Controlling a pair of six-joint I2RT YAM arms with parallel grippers.
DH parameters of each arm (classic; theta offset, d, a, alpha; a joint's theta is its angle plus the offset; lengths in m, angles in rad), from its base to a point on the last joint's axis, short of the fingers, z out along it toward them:
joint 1: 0 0.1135 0.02 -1.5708
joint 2: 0 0 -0.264 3.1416
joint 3: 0.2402 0 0.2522 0
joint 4: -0.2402 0 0.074 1.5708
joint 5: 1.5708 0 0 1.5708
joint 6: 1.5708 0.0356 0 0
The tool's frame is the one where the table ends.
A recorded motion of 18 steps. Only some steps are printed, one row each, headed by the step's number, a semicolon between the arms.
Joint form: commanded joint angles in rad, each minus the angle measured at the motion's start. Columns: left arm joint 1, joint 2, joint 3, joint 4, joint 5, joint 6; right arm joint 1, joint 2, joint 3, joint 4, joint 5, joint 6.
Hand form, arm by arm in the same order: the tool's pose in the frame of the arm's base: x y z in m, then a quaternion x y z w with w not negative. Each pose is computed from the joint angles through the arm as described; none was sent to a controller.
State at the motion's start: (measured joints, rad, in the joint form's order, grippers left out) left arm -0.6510 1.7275 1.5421 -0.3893 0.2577 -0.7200; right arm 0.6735 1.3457 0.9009 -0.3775 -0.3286 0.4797
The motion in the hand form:
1: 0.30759 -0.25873 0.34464 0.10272 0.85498 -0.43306 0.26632; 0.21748 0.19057 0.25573 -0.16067 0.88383 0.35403 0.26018
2: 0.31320 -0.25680 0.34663 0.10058 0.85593 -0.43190 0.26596; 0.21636 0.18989 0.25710 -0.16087 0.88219 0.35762 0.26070
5: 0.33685 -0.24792 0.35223 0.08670 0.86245 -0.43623 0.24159; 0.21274 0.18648 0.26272 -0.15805 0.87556 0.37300 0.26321
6: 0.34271 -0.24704 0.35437 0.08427 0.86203 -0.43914 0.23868; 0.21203 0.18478 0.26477 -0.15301 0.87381 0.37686 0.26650
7: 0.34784 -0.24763 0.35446 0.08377 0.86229 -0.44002 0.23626; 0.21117 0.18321 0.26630 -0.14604 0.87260 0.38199 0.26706
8: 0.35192 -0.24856 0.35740 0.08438 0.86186 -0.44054 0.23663; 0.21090 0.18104 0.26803 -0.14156 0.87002 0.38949 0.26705
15: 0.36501 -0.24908 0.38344 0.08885 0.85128 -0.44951 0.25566; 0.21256 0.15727 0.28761 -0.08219 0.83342 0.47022 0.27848
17: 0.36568 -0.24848 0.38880 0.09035 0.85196 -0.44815 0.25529; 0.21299 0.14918 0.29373 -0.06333 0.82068 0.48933 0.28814
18: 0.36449 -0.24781 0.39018 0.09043 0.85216 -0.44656 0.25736; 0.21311 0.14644 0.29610 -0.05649 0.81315 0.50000 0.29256
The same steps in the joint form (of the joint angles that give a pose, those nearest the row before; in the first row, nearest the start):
1: -0.0128 -0.0035 0.0467 -0.0309 0.1544 0.0637; 0.0048 -0.0076 0.0193 0.0856 -0.0132 -0.0029
2: 0.0001 0.0110 0.0733 -0.0480 0.1620 0.0685; 0.0048 -0.0151 0.0170 0.0867 -0.0186 -0.0002
5: 0.0563 0.0823 0.1955 -0.1432 0.2280 0.0672; 0.0008 -0.0446 0.0080 0.0941 -0.0408 0.0163
6: 0.0668 0.1023 0.2296 -0.1591 0.2418 0.0653; -0.0025 -0.0554 0.0043 0.0995 -0.0416 0.0268
7: 0.0729 0.1228 0.2575 -0.1707 0.2502 0.0670; -0.0054 -0.0653 -0.0002 0.1044 -0.0449 0.0430
8: 0.0765 0.1417 0.2937 -0.1879 0.2541 0.0699; -0.0124 -0.0750 -0.0044 0.1105 -0.0580 0.0545
15: 0.0924 0.2062 0.4717 -0.2575 0.2649 0.0778; -0.1023 -0.1660 -0.0466 0.2231 -0.1821 0.2091
17: 0.0945 0.2178 0.5121 -0.2907 0.2665 0.0838; -0.1321 -0.1944 -0.0602 0.2633 -0.2040 0.2561
18: 0.0940 0.2132 0.5113 -0.2938 0.2617 0.0860; -0.1428 -0.2052 -0.0688 0.2915 -0.2154 0.2801

